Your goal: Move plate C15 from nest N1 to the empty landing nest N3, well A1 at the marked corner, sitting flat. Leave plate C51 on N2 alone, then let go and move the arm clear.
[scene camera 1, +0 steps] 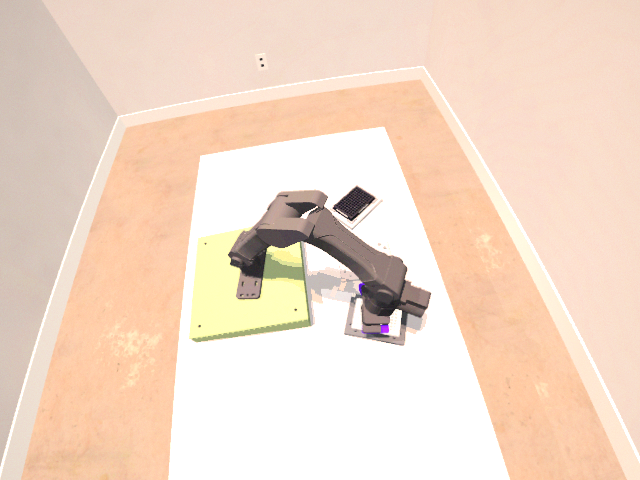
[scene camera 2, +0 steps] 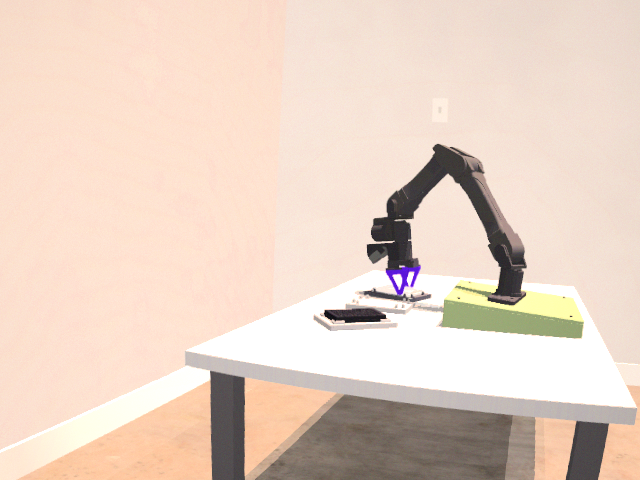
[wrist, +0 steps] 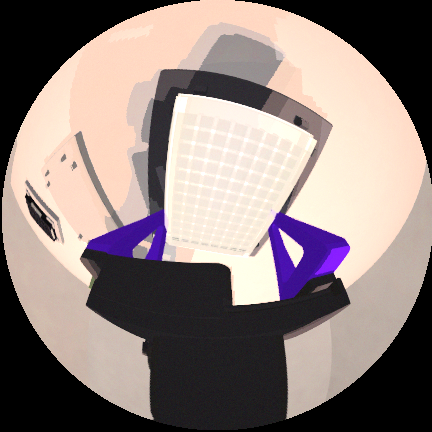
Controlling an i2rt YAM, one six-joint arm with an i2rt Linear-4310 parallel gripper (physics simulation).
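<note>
A pale well plate, taken as C15 [scene camera 1: 356, 317] [scene camera 2: 385, 290] [wrist: 225, 180], sits in a dark nest [scene camera 1: 395, 339] [scene camera 2: 422, 296] [wrist: 157, 130]. My gripper [scene camera 1: 373, 310] [scene camera 2: 403, 289] [wrist: 217, 214] points down over it, its purple fingertips against the plate's two long sides, shut on it. A black plate, taken as C51 [scene camera 1: 354, 202] [scene camera 2: 355, 314] [wrist: 40, 216], sits in a white nest [scene camera 1: 366, 214] [scene camera 2: 361, 325]. The empty white nest [scene camera 2: 379, 306] [wrist: 65, 185] lies between them; in scene camera 1 the arm partly hides it. Labels and the A1 mark are not readable.
The arm stands on a yellow-green base block [scene camera 1: 222, 289] [scene camera 2: 516, 322] beside the nests. The white table [scene camera 1: 310, 413] [scene camera 2: 413, 366] carries everything. The arm's links reach over the table between the base and the dark nest.
</note>
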